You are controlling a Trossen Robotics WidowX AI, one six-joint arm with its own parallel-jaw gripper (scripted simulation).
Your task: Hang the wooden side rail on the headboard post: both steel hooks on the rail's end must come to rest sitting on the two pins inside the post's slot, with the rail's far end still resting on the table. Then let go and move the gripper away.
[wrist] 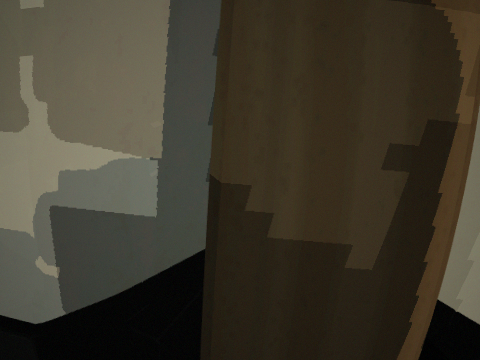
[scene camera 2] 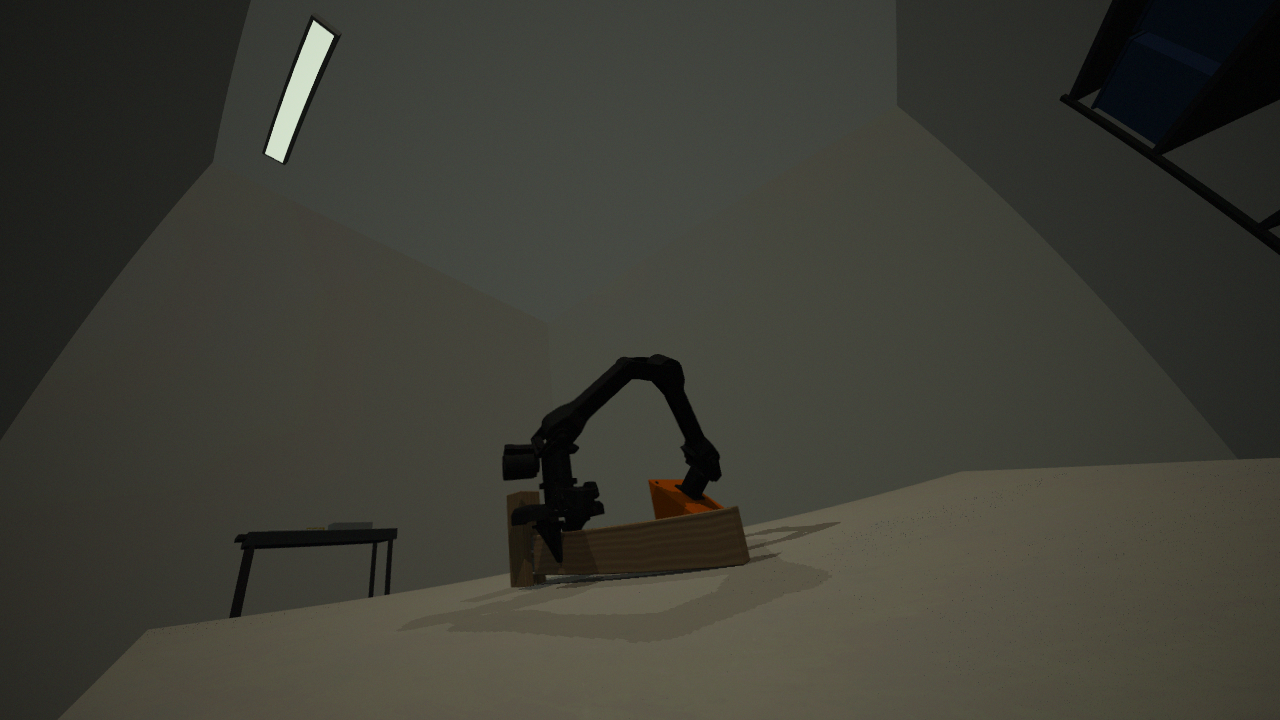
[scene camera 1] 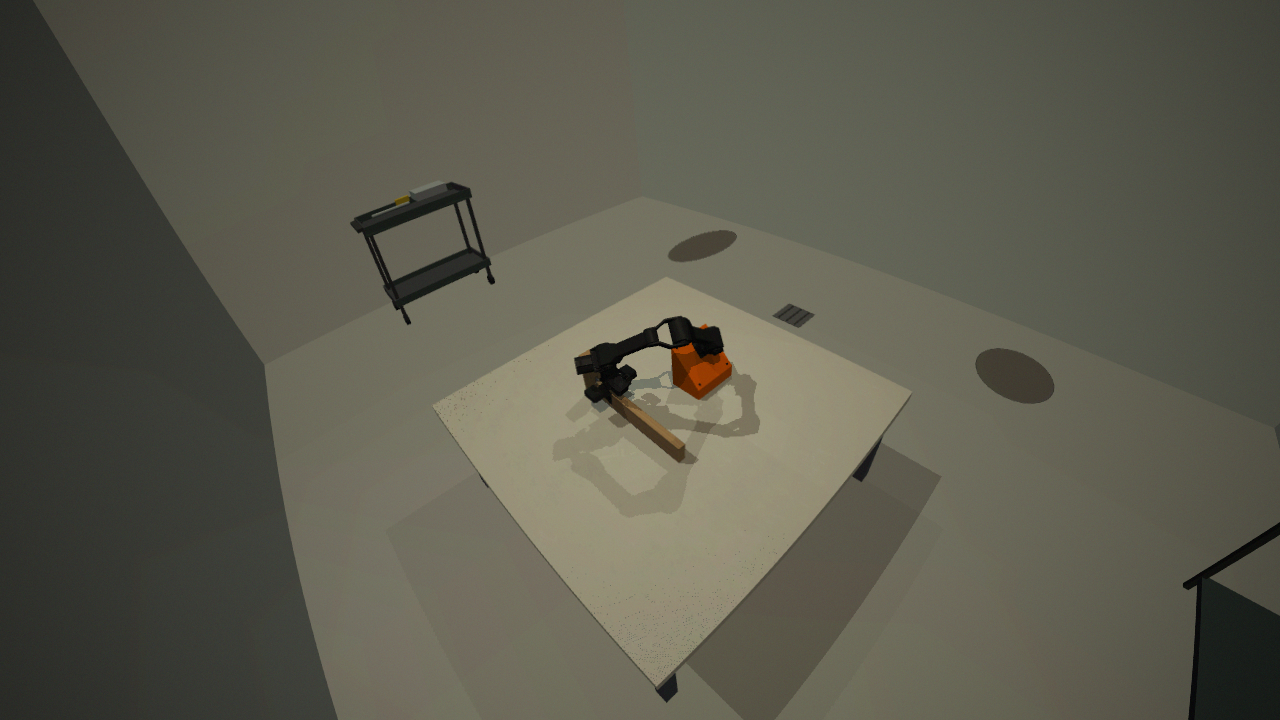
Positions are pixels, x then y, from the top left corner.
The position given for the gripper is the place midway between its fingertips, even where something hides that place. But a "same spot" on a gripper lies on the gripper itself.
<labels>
The gripper shows in the wrist view (289, 265), in scene camera 2 and in scene camera 1. A wooden side rail shows in the wrist view (337, 171), in scene camera 2 and in scene camera 1. One and the same spot on the gripper: (scene camera 1: 618, 380) is (scene camera 2: 576, 487). One and the same spot on the wooden side rail: (scene camera 2: 715, 538) is (scene camera 1: 672, 450).
</labels>
